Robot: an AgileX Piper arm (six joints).
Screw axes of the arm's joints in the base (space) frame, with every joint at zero. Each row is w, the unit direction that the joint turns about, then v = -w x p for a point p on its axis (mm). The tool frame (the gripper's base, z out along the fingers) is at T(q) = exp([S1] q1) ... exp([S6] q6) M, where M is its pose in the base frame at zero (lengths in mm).
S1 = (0, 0, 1, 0, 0, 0)
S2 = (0, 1, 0, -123, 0, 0)
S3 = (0, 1, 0, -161.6, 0, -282.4)
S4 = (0.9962, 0, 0.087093, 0, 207.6, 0)
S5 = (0, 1, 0, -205.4, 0, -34.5)
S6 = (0.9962, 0, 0.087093, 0, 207.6, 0)
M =
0.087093 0 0.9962 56.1
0 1 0 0
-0.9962 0 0.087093 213.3
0 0 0 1
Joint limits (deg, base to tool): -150..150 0..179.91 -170..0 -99.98..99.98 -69.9..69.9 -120..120
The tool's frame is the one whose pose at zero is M.
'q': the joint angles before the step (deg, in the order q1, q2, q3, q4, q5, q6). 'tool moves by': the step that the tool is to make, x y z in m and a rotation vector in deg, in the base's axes. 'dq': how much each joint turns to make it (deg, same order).
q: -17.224, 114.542, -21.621, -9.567, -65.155, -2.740
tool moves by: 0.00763, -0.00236, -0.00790, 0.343, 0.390, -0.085
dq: -0.001, 2.542, -2.021, -0.001, -0.080, 0.219
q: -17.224, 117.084, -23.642, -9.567, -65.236, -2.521
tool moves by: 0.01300, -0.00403, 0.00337, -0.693, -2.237, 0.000
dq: 0.000, 0.495, -2.838, 0.000, 0.001, 0.001
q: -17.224, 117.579, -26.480, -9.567, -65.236, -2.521
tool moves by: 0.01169, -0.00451, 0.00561, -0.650, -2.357, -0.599
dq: -0.001, 0.001, -2.556, 0.584, 0.107, 0.045
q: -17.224, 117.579, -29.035, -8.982, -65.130, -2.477
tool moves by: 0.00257, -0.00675, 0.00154, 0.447, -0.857, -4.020
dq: 0.000, 0.086, -0.798, 3.980, 0.001, 0.221
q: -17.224, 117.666, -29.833, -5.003, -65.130, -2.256
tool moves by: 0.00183, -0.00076, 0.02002, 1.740, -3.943, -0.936
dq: 0.000, -3.857, 0.001, 0.115, 0.374, 2.967
